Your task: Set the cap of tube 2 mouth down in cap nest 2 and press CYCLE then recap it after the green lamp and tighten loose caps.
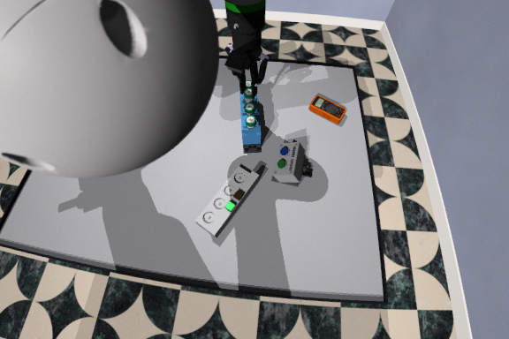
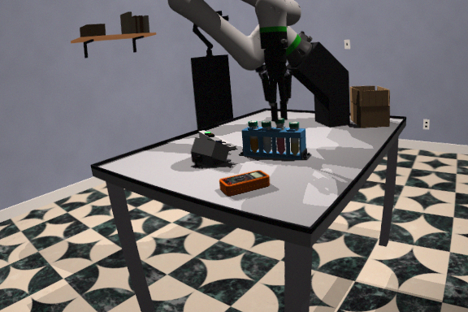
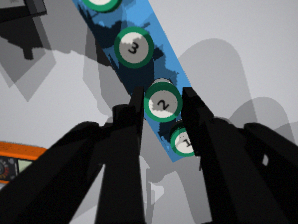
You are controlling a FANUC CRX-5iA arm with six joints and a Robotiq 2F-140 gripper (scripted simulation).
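My gripper is now 30 mm above the cap. Round my hand: green ready key: 240 mm to the right, 90 mm below, 90 mm ahead; then blue cycle key: 190 mm to the right, 100 mm ahead, 90 mm below; then key housing: 220 mm to the right, 110 mm below, 110 mm ahead.
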